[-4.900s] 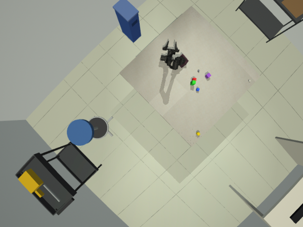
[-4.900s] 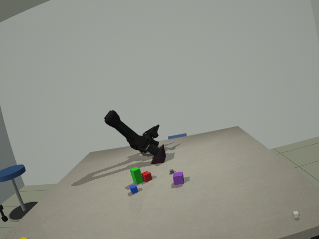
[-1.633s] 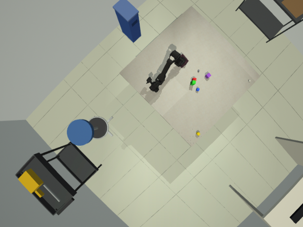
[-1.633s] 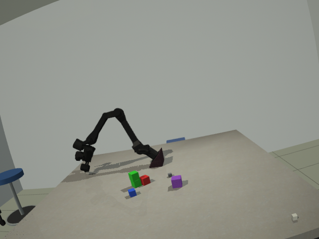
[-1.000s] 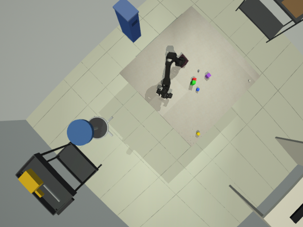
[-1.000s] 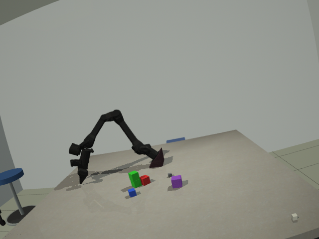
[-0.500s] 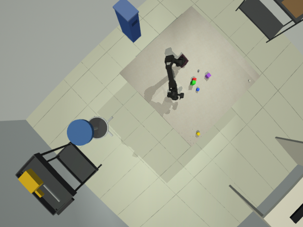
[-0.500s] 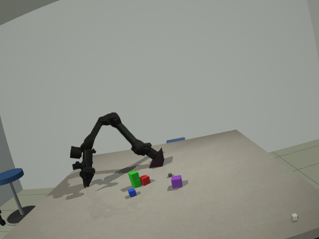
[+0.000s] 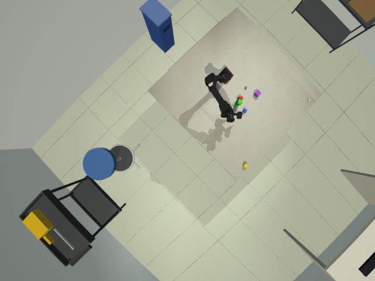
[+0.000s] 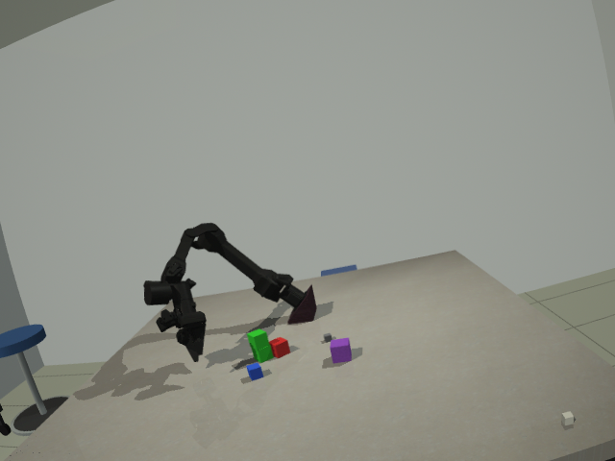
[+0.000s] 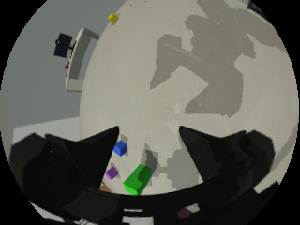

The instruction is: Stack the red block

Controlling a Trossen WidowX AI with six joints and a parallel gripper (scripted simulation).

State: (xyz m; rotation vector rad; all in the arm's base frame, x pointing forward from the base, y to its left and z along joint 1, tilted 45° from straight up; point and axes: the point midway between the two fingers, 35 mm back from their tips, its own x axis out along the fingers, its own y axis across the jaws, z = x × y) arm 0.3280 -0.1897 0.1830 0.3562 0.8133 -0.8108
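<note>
Now: gripper tip 80 mm past the red block, 200 mm to the right of it and 30 mm above it. The rest, counted from my gripper tip: purple cube 10 mm ahead, 360 mm to the left, 30 mm below; then small grey cube 110 mm behind, 330 mm to the left, 40 mm below; then blue cube 40 mm ahead, 150 mm to the left, 40 mm below.
</note>
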